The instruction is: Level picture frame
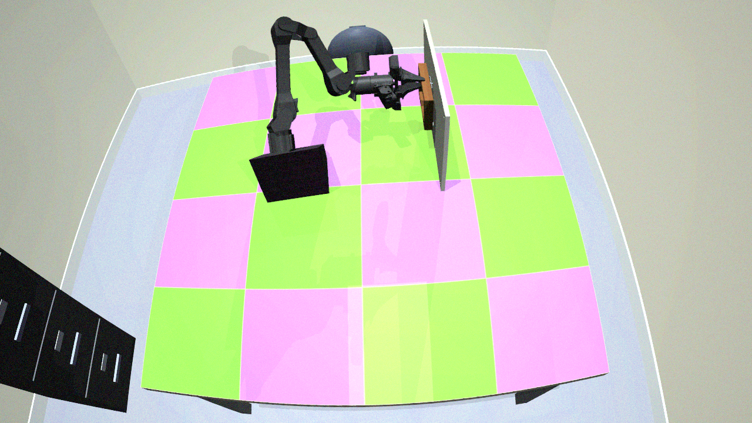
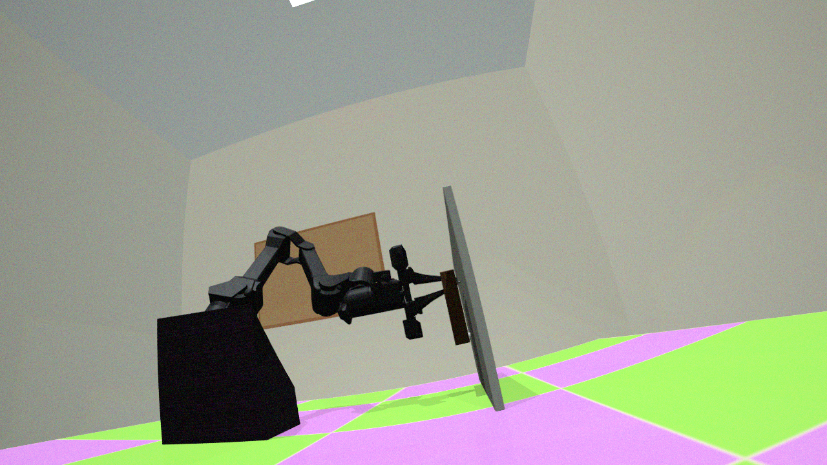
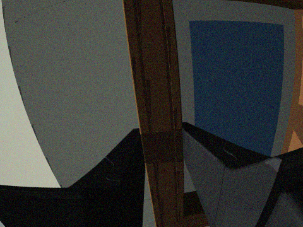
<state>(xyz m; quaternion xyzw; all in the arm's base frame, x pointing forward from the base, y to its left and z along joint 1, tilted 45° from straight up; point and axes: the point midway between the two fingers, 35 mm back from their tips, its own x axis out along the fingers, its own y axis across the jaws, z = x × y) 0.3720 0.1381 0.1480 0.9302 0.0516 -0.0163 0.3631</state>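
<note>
My gripper tip is 6 cm above the picture frame and 1 cm short of it. The rest, counted from my gripper tip: wall panel 6 cm below, 2 cm ahead.
</note>
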